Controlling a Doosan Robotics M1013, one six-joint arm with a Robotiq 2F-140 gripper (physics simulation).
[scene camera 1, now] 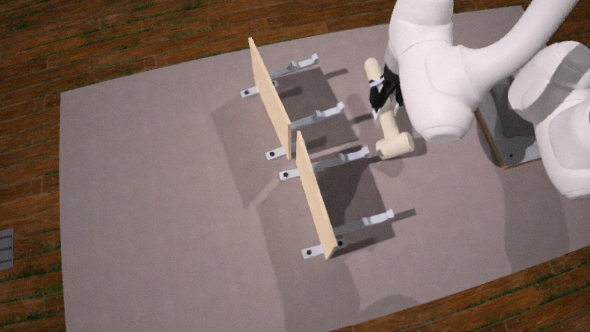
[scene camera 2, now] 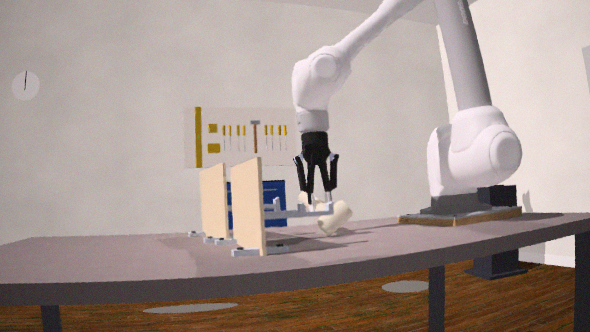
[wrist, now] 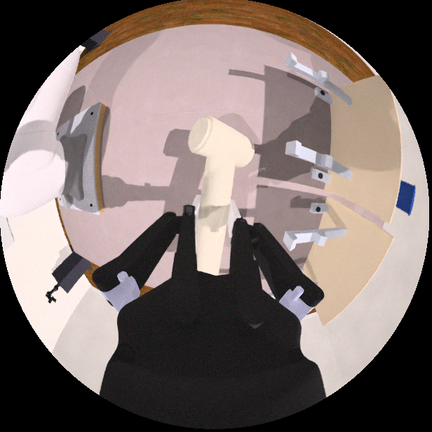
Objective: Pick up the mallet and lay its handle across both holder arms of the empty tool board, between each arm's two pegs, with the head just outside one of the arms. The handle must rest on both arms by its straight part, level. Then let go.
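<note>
The cream mallet (scene camera 1: 395,145) (scene camera 2: 335,218) (wrist: 220,142) is beside the boards' arm tips, its handle lying over, nearer level than upright; exact tilt and height above the table are unclear. My gripper (scene camera 1: 386,111) (scene camera 2: 320,201) (wrist: 213,204) points down and is shut on the handle; the far handle end sticks out behind it. Two wooden tool boards stand in a row, the nearer board (scene camera 1: 315,195) (scene camera 2: 247,205) (wrist: 367,125) and the farther board (scene camera 1: 270,100) (scene camera 2: 212,200) (wrist: 355,270). Both look empty. The nearer board's arms (scene camera 1: 345,157) (wrist: 320,160) and the farther board's arms (scene camera 1: 320,116) (wrist: 315,237) point toward the mallet's side.
The table (scene camera 1: 150,200) (scene camera 2: 100,260) carries the boards. The robot's base plate (scene camera 1: 520,159) (scene camera 2: 410,219) lies on the mallet's other side. A blue cabinet (scene camera 2: 280,187) (wrist: 406,197) stands beyond the table. The mallet head is close to the nearer board's far arm tip in scene camera 1.
</note>
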